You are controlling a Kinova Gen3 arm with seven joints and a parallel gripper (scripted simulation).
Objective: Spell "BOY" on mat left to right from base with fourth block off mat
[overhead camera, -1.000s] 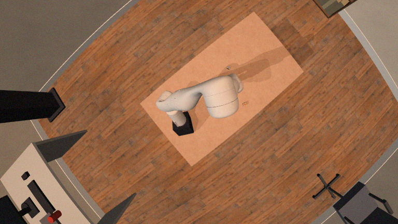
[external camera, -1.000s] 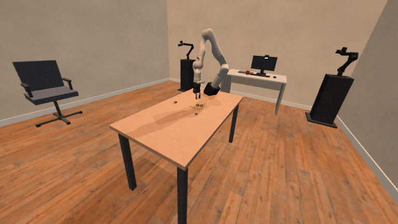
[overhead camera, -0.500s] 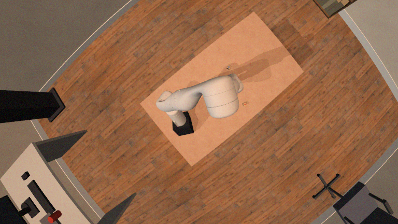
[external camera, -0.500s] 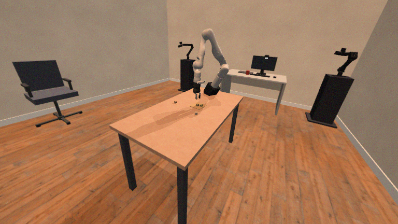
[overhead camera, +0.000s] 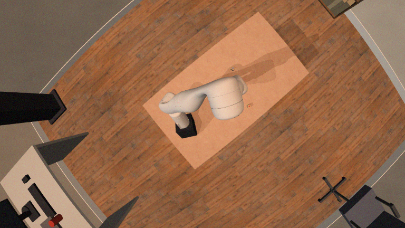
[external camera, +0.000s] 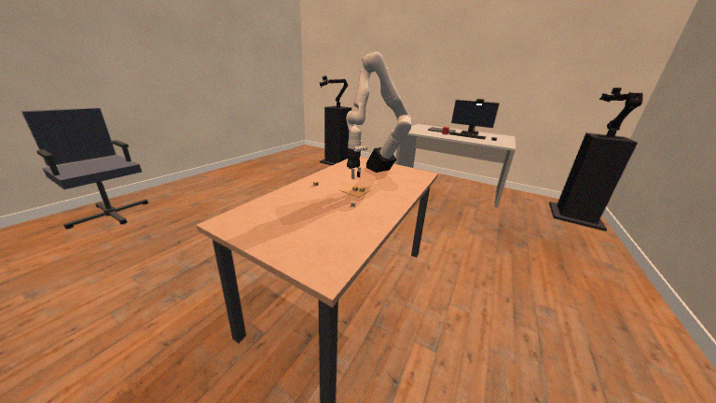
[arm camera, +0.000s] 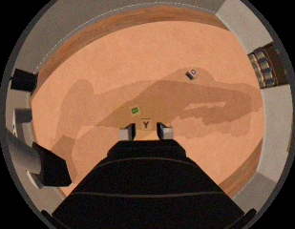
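The mat is 10 cm below my hand and 1 cm behind it.
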